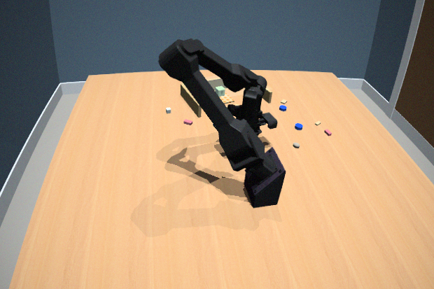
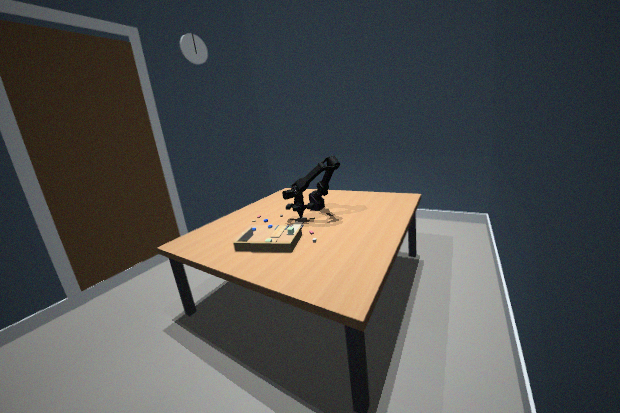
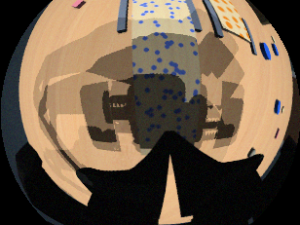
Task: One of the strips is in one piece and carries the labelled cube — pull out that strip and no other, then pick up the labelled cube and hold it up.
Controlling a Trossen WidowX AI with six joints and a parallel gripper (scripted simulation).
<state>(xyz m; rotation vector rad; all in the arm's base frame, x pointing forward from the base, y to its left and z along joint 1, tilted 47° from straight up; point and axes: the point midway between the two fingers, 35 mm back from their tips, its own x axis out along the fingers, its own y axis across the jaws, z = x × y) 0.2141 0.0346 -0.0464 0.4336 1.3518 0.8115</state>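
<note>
Right now the orange-dotted strip is 200 mm ahead of my gripper tip and 30 mm to the right of it. From my gripper tip the other things lie so: grey piece 20 mm behind, 180 mm to the right.
</note>
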